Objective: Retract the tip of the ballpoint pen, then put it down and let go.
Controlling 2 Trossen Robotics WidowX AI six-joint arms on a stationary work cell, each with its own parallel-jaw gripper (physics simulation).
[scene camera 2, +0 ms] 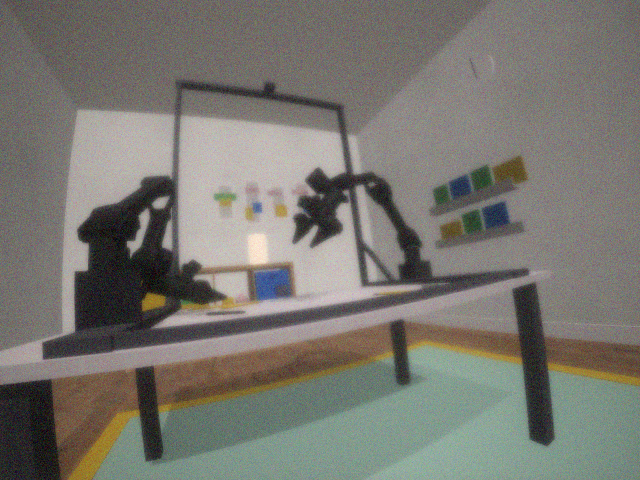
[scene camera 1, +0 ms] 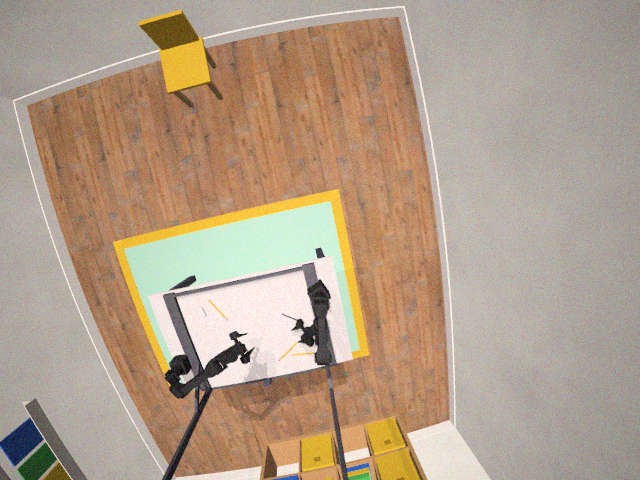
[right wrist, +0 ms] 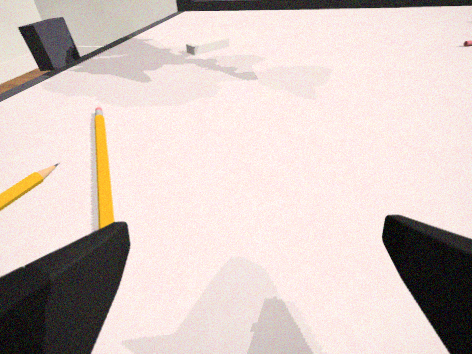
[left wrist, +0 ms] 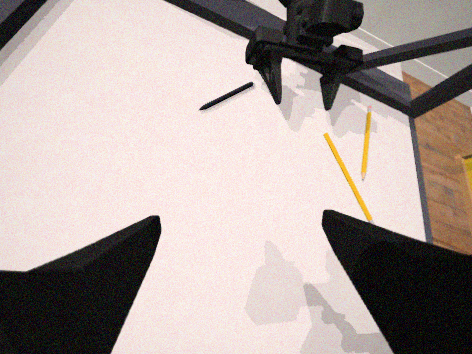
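Where they show: left gripper, fingertip midpoint: (scene camera 2: 301, 245) (scene camera 1: 251, 340) (left wrist: 242, 220); right gripper, fingertip midpoint: (scene camera 2: 221, 296) (scene camera 1: 294, 336) (right wrist: 257, 230) (left wrist: 304, 107); left arm's base at its link origin: (scene camera 1: 178, 369); right arm's base at its link origin: (scene camera 1: 319, 296).
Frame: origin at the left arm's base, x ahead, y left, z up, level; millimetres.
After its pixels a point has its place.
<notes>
A dark, slim pen (scene camera 1: 289, 316) {z -83, x 795, y 198 mm} (scene camera 2: 225, 312) {z -82, x 796, y 196 mm} (left wrist: 226, 96) {z -80, x 790, y 194 mm} lies on the white table (scene camera 1: 242, 299) {z -87, x 528, y 369 mm} beside my right gripper; its tapered end points away from that gripper in the left wrist view. Whether its tip is out is too small to tell. My right gripper (scene camera 1: 296, 332) {z -46, x 801, y 72 mm} (scene camera 2: 222, 298) {z -46, x 801, y 72 mm} (left wrist: 304, 107) {z -46, x 801, y 72 mm} (right wrist: 257, 230) {z -46, x 801, y 72 mm} is open and empty, low over the table. My left gripper (scene camera 1: 249, 341) {z 80, x 570, y 173 mm} (scene camera 2: 303, 244) {z 80, x 570, y 173 mm} (left wrist: 242, 220) {z 80, x 570, y 173 mm} is open and empty, higher above the table. The pen does not show in the right wrist view.
Two yellow pencils, one long (scene camera 1: 288, 351) {z -81, x 732, y -54 mm} (left wrist: 348, 177) {z -81, x 729, y -52 mm} (right wrist: 104, 170) {z -80, x 740, y -45 mm} and one with its point showing (left wrist: 366, 145) {z -81, x 814, y -94 mm} (right wrist: 22, 190) {z -83, x 766, y -87 mm}, lie near my right gripper. Another yellow pencil (scene camera 1: 218, 310) {z -81, x 358, y 327 mm} and a thin grey item (scene camera 1: 204, 311) {z -80, x 265, y 337 mm} lie farther left. A white block (right wrist: 210, 46) {z -80, x 439, y -76 mm} lies beyond.
</notes>
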